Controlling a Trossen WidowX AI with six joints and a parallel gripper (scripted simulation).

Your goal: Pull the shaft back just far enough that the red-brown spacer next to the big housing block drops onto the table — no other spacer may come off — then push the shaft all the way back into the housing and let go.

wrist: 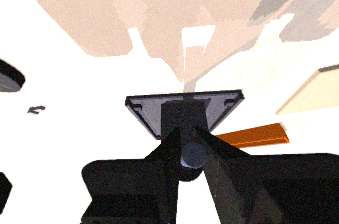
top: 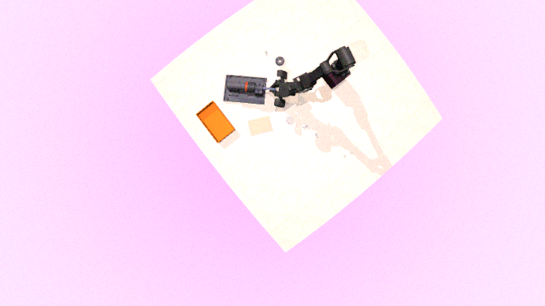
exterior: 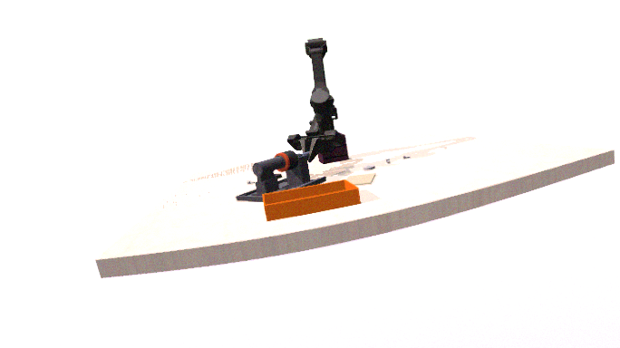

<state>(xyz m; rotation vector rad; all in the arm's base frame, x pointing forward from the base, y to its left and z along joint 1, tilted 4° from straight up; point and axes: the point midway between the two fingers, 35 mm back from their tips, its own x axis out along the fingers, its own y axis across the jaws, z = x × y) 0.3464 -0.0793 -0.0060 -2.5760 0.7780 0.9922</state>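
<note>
Right now the red-brown spacer is 10 cm ahead of my gripper tip, 7 cm to the right of it and 2 cm above it. From my gripper tip the other things lie so: support block (12 cm ahead, 8 cm to the right, 1 cm below); tan pad (14 cm to the left, 14 cm ahead, 5 cm below); orange tray (34 cm ahead, 5 cm below).
</note>
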